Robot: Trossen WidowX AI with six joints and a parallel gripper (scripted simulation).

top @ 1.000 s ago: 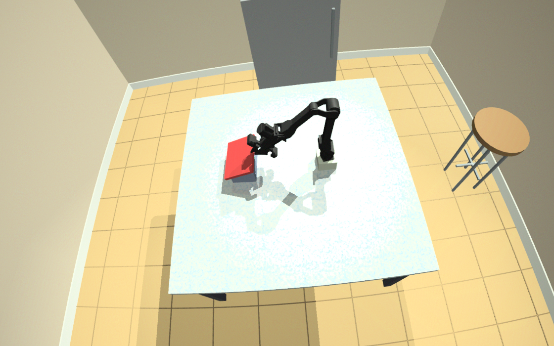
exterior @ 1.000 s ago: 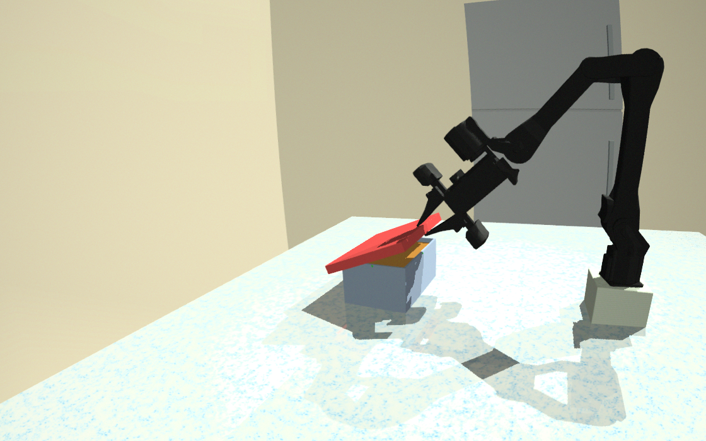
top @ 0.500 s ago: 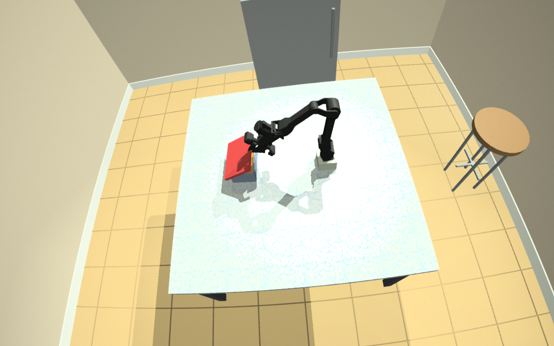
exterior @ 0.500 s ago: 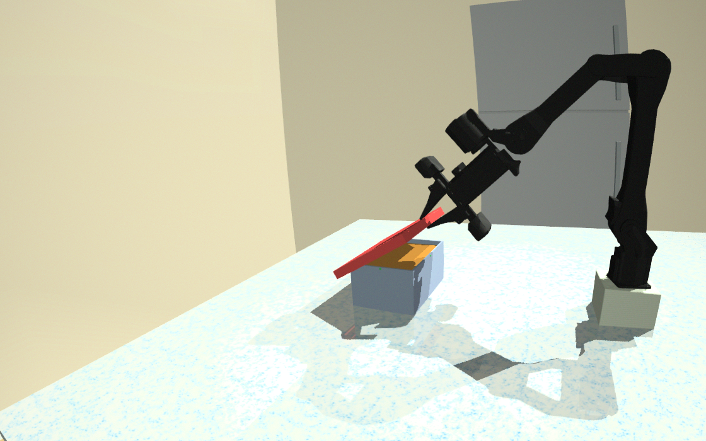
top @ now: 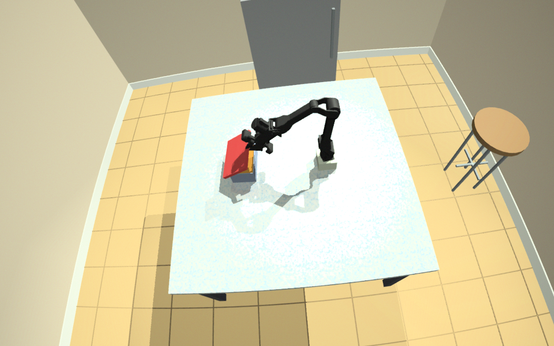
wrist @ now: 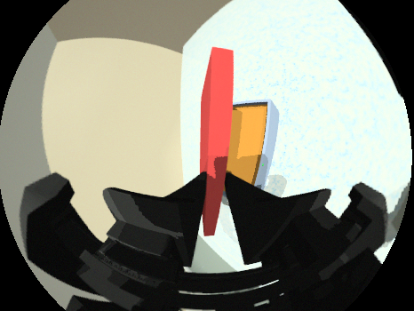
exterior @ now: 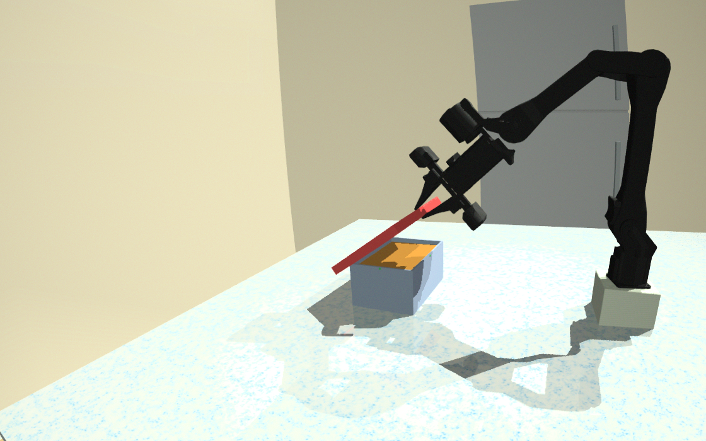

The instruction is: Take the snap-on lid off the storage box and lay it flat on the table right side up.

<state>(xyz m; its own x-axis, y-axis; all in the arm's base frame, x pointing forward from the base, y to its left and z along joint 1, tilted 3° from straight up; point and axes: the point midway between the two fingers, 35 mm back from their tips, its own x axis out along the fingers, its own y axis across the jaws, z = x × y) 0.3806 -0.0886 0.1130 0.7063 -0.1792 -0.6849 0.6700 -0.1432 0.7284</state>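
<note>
Right now the red lid is 70 mm ahead of my gripper tip, 20 mm to the right of it and 40 mm below it. Round my gripper tip: storage box 40 mm ahead, 10 mm to the right, 130 mm below.
</note>
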